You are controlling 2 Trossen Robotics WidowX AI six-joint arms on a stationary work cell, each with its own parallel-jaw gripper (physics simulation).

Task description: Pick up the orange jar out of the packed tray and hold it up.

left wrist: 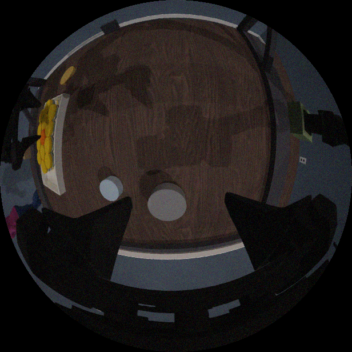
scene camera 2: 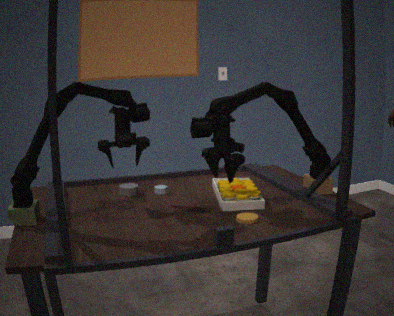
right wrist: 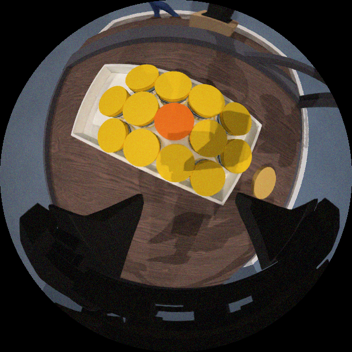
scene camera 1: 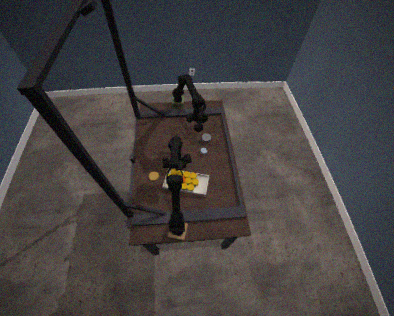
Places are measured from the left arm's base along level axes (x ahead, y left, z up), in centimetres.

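Pixels of known places: left gripper, between the fingertips: [scene camera 2: 124, 166]; right gripper, between the fingertips: [scene camera 2: 223, 179]; left arm's base, origin of its link: [scene camera 2: 23, 204] [scene camera 1: 178, 99]; right arm's base, origin of its link: [scene camera 1: 178, 229].
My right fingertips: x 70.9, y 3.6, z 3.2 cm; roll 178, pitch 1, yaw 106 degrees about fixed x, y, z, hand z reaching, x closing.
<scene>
For each thing: its top centre in the pictures, then the offset to it from my right fingertips.
- orange jar, centre of its top: [scene camera 2: 238, 186] dx +6.8, dy +3.5, dz -4.2 cm
- white tray, centre of its top: [scene camera 2: 236, 188] [scene camera 1: 186, 180] dx +7.3, dy +6.4, dz -5.7 cm
- grey cylinder, centre of its top: [scene camera 2: 128, 185] [scene camera 1: 206, 137] dx -31.5, dy +21.2, dz -6.0 cm
- smaller pale blue cylinder, centre of its top: [scene camera 2: 160, 186] [scene camera 1: 203, 150] dx -19.1, dy +18.9, dz -6.6 cm
- flat tan disc, centre of its top: [scene camera 2: 247, 216] [scene camera 1: 153, 175] dx +2.9, dy -17.0, dz -7.8 cm
The orange jar [scene camera 2: 237, 187] [left wrist: 42, 136] [right wrist: 174, 121] stands in the white tray [scene camera 1: 201, 186] [scene camera 2: 243, 204] [left wrist: 61, 135] [right wrist: 89, 102], with several yellow-lidded jars [right wrist: 141, 147] close around it. In the right wrist view one end of the tray has bare floor. My right gripper [scene camera 2: 223, 177] [right wrist: 191, 198] is open and empty, above the tray's left part in scene camera 2, pointing down. In the right wrist view the orange lid lies beyond the fingertips, between their lines. My left gripper [scene camera 2: 125, 165] [left wrist: 178, 200] is open and empty, high above the table, away from the tray.
A grey cylinder [scene camera 1: 206, 137] [scene camera 2: 128, 189] [left wrist: 167, 202] and a smaller pale blue cylinder [scene camera 1: 204, 150] [scene camera 2: 160, 189] [left wrist: 111, 188] stand below and beside my left gripper. A flat tan disc [scene camera 1: 153, 176] [scene camera 2: 247, 218] [right wrist: 264, 183] lies beside the tray. Dark frame posts rise at the table's corners.
</scene>
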